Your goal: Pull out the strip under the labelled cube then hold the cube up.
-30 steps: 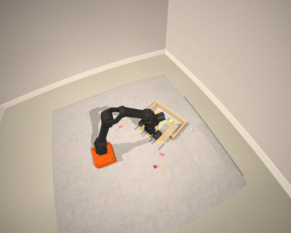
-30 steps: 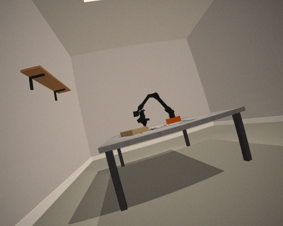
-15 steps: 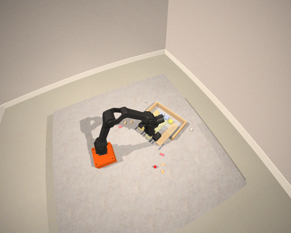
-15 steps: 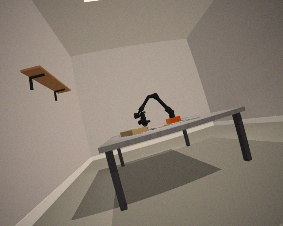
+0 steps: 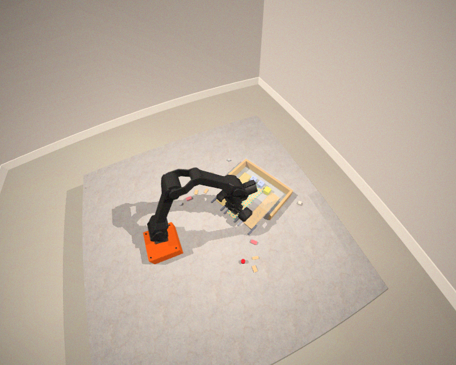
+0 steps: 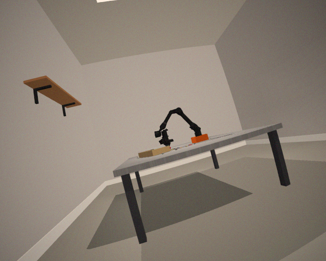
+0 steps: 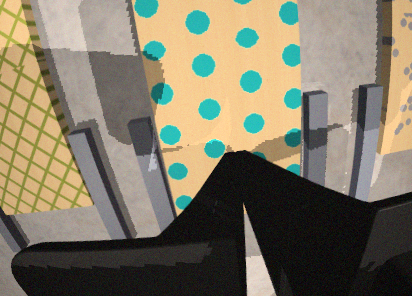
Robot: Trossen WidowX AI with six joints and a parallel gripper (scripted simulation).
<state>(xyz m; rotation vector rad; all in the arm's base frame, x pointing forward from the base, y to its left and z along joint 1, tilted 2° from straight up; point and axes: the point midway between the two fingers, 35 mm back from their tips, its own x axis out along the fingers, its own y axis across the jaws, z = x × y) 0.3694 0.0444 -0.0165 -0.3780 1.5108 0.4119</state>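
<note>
Now: gripper tip 9 cm short of the teal-dotted strip and 5 cm to the right of it. Also, from my gripper tip: white block (34 cm ahead, 6 cm to the right).
</note>
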